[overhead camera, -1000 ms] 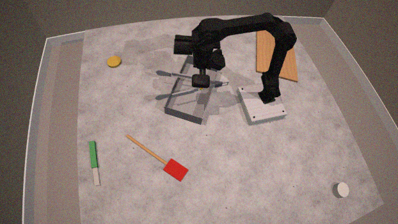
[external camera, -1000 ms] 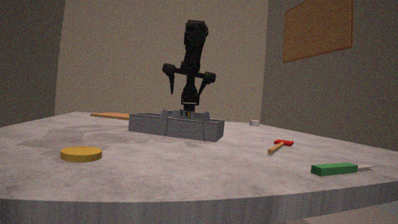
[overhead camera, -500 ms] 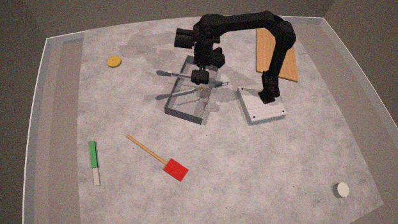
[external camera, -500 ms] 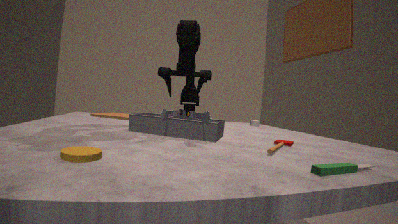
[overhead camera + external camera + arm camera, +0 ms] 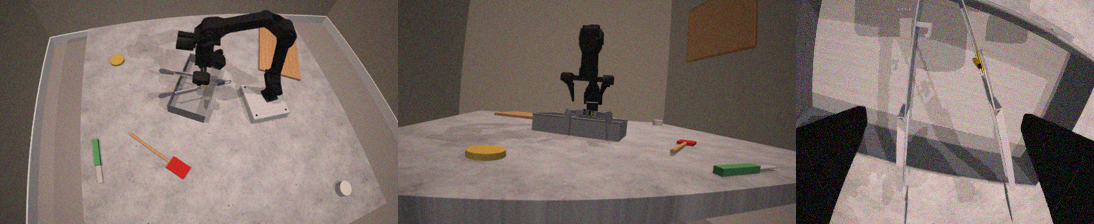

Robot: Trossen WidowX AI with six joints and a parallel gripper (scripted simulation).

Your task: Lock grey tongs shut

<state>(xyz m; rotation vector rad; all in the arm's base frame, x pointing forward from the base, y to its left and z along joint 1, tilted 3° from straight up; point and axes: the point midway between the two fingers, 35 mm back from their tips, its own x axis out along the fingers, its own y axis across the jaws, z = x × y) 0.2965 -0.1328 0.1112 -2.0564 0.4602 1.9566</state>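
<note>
Now: gripper tip 1 cm to the left of the roasting tin and 8 cm above it. Also, from my gripper tip: wooden board (54 cm behind, 13 cm to the right, 10 cm below); then yellow disc (33 cm ahead, 29 cm to the right, 10 cm below); then red spatula (23 cm ahead, 25 cm to the left, 10 cm below).
</note>
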